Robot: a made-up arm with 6 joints.
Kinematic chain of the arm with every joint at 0, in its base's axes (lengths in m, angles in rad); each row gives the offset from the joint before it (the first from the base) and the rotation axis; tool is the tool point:
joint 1: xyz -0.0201 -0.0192 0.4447 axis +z
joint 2: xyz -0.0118 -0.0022 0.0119 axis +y
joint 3: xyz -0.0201 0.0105 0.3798 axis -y
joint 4: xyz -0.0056 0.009 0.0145 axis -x
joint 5: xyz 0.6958 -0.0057 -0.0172 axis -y
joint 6: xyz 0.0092 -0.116 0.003 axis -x
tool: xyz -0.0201 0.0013 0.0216
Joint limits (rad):
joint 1: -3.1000..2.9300
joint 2: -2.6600..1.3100
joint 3: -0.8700..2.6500
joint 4: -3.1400..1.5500
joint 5: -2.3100..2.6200
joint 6: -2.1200..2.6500
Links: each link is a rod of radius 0.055 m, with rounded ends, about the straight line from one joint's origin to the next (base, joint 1, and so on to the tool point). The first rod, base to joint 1, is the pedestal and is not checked.
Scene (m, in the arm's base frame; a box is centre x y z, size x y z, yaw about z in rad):
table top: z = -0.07
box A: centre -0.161 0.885 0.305 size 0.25 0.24 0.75 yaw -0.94
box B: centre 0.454 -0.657 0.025 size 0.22 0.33 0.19 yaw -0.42
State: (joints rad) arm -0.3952 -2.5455 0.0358 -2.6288 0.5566 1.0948
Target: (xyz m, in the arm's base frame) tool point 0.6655 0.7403 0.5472
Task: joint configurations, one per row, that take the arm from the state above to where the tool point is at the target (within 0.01 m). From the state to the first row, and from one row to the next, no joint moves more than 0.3 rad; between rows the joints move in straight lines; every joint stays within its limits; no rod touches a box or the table.
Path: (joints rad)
1: -0.6257 -2.2923 0.1465 -2.4878 0.5995 1.0924
2: -0.8562 -2.0391 0.2571 -2.3467 0.6424 1.0900
3: -1.0867 -1.7859 0.3678 -2.2057 0.6853 1.0877
4: -1.3171 -1.5327 0.4784 -2.0647 0.7282 1.0853
5: -1.6080 -1.6332 0.6516 -2.3157 0.6759 1.1321
6: -1.8988 -1.7336 0.8248 -2.5667 0.6237 1.1788
7: -2.1896 -1.8340 0.9980 -2.8177 0.5714 1.2256

